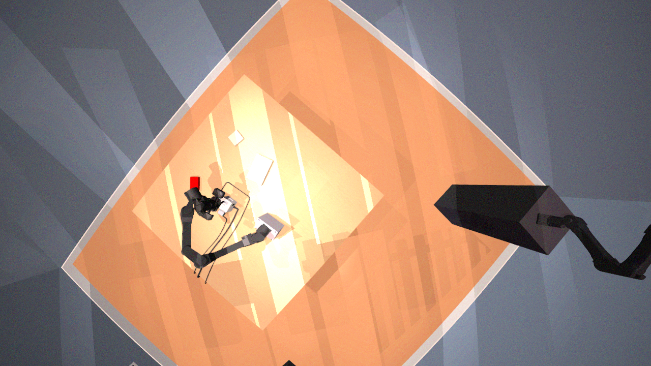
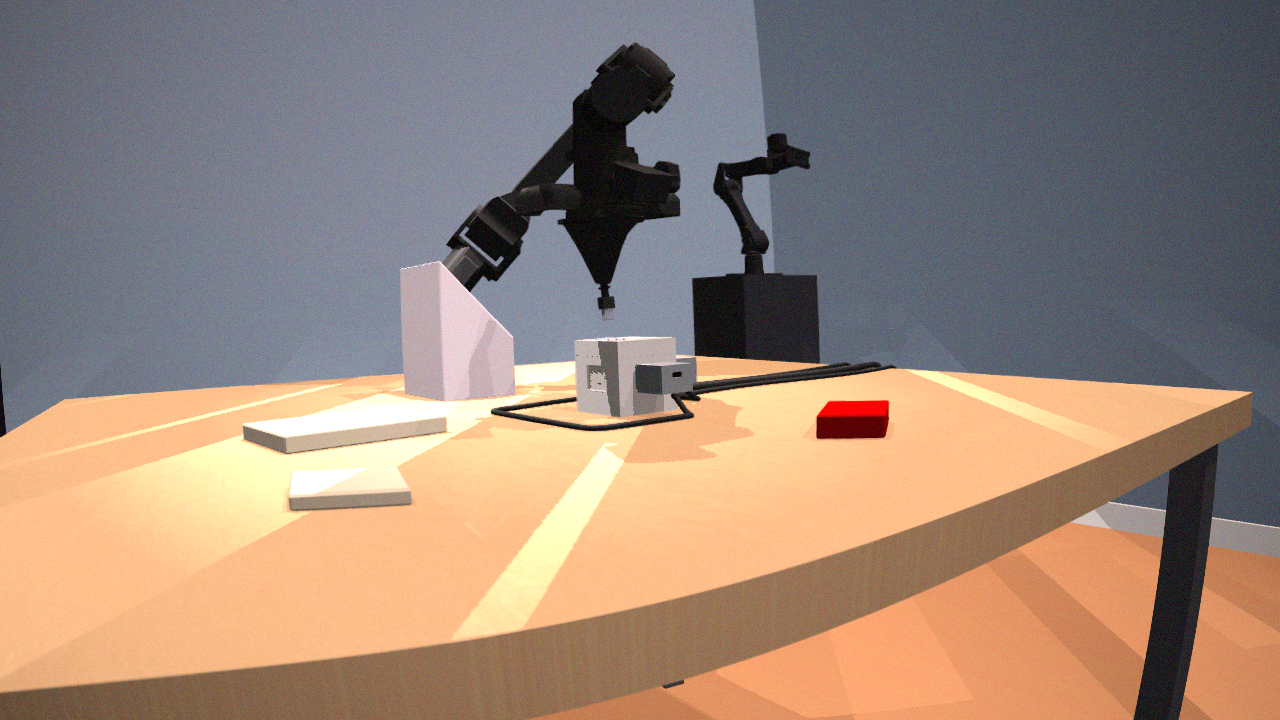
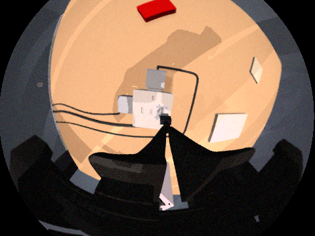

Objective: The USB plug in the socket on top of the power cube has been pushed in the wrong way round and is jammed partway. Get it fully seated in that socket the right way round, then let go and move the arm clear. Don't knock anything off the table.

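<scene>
The usb plug lies 2 cm below my gripper tip. The rest, counted from my gripper tip: socket: 7 cm below, 1 cm to the left; then red block: 27 cm ahead, 12 cm below, 10 cm to the left.
</scene>
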